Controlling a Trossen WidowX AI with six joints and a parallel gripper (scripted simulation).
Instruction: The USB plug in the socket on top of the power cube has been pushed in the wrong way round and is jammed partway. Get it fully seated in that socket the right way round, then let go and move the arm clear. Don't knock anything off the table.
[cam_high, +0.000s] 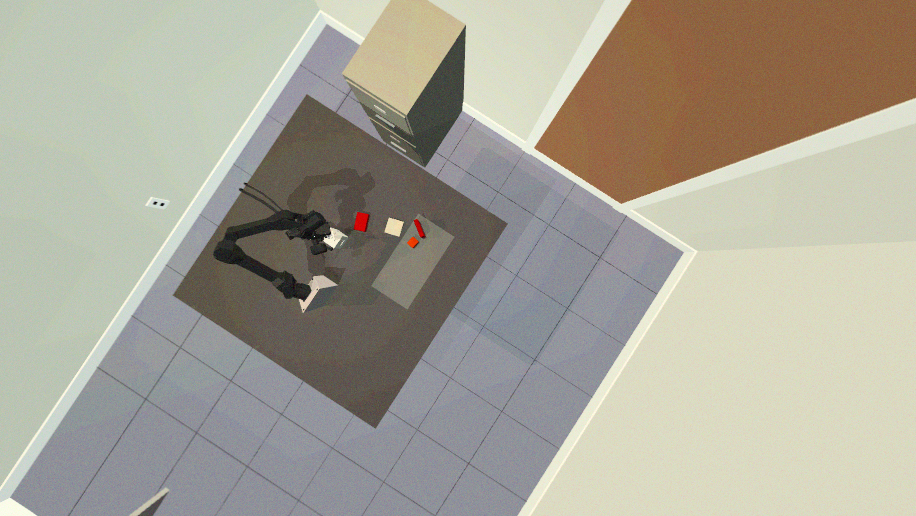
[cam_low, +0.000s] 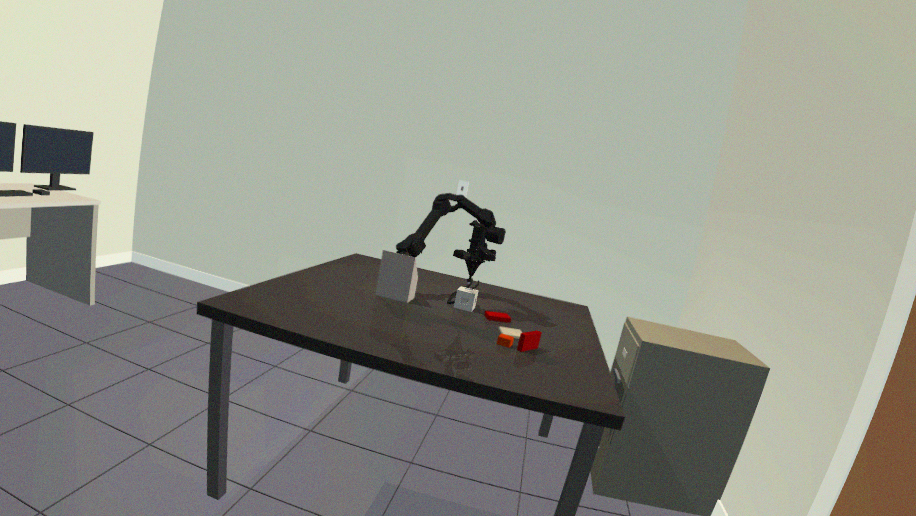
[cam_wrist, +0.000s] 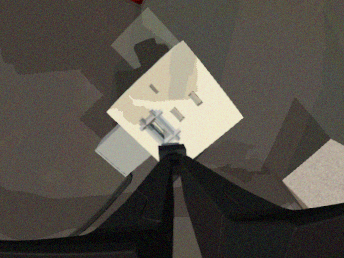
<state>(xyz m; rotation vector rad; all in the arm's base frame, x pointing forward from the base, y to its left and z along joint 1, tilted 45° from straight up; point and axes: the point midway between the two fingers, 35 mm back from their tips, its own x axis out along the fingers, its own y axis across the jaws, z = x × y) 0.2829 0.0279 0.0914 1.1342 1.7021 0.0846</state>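
My gripper tip is now 2 cm above the dark USB plug. Round my gripper tip: small orange block 21 cm ahead, 36 cm to the right, 12 cm below; then grey framed socket 1 cm to the left, 7 cm below; then cream block 22 cm ahead, 22 cm to the right, 13 cm below.
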